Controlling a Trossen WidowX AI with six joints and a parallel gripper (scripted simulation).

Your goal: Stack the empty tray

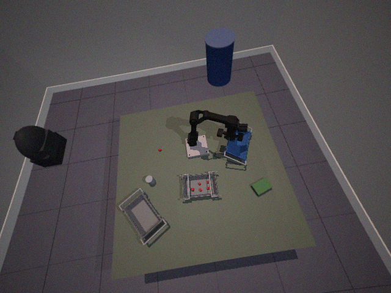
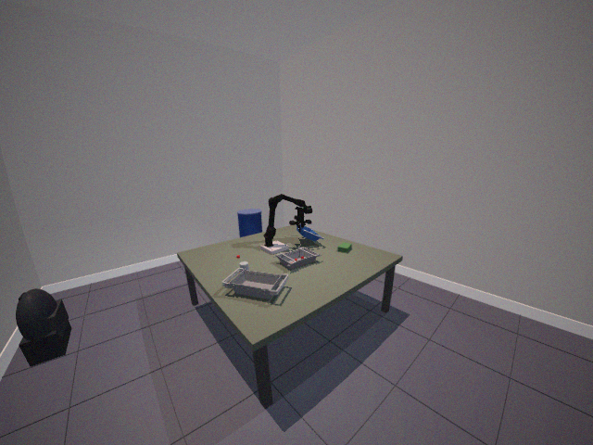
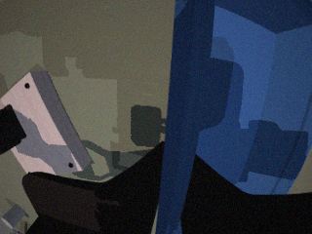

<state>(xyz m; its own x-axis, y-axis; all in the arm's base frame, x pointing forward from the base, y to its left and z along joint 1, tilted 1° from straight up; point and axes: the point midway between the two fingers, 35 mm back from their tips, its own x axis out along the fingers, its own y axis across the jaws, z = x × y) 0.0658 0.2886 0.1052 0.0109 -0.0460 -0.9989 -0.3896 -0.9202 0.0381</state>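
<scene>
My gripper tip is 70 mm to the right of the blue tray and 30 mm short of it. From my gripper tip the other things lie so: green block 370 mm ahead, 160 mm to the left, 80 mm below; red block 570 mm to the right, 100 mm below, 60 mm behind.
</scene>
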